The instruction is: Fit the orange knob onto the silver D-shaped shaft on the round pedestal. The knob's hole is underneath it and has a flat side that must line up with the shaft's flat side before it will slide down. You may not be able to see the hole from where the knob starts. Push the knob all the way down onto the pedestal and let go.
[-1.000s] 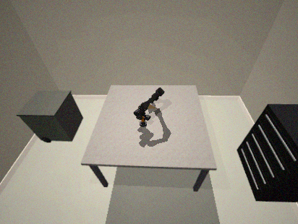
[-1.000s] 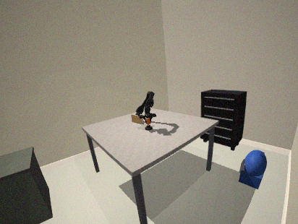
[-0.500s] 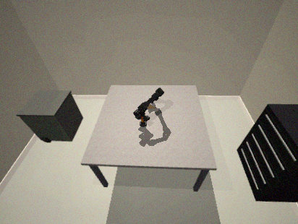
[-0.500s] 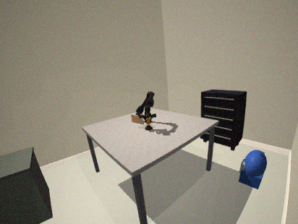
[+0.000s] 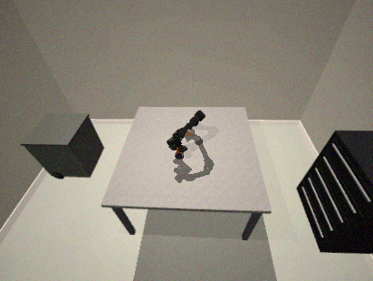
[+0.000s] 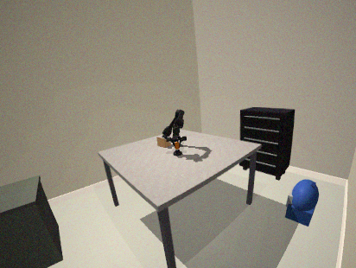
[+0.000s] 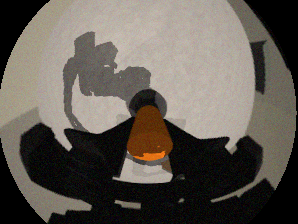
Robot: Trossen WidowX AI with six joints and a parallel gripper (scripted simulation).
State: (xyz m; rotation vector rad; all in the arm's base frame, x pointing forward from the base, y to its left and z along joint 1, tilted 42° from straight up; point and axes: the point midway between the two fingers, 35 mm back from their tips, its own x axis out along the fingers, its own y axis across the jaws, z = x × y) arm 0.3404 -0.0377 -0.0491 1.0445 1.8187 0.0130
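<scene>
Right now my gripper tip is 40 mm above the dark round pedestal. Round my gripper tip: orange knob 30 mm above.
</scene>
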